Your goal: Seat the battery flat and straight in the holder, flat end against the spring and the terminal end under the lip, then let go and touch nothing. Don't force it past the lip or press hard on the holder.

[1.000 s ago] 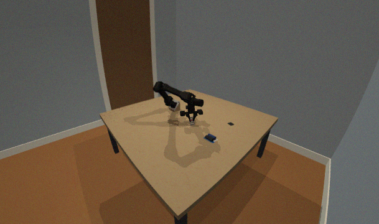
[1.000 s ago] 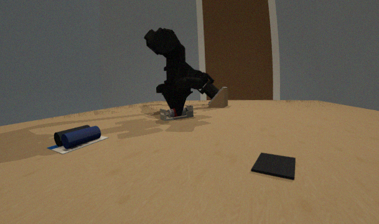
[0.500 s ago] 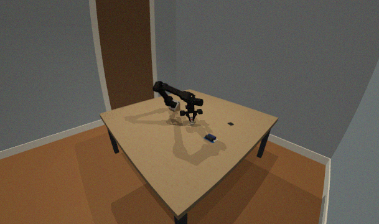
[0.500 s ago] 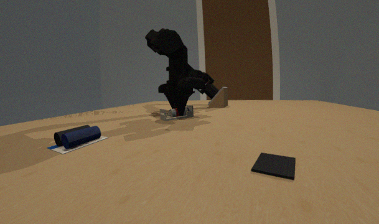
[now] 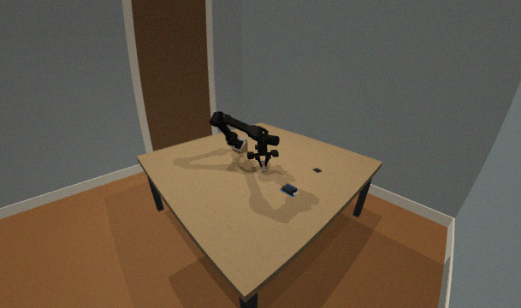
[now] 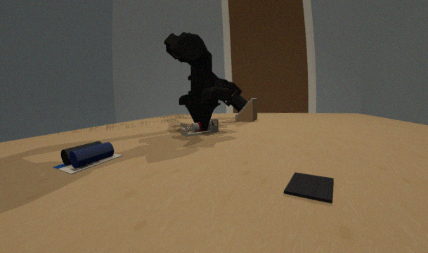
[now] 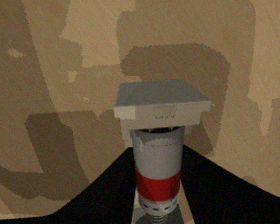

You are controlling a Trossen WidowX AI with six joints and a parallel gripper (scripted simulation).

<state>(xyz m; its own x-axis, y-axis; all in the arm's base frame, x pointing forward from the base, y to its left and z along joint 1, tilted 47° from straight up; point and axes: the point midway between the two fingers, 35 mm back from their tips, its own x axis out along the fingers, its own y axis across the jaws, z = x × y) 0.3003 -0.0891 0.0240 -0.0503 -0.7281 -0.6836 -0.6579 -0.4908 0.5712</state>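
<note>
My gripper tip is 1 cm below the battery. Also, from my gripper tip: white card 26 cm ahead, 10 cm to the right; then flat black square 27 cm ahead, 20 cm to the left, 1 cm below.
</note>
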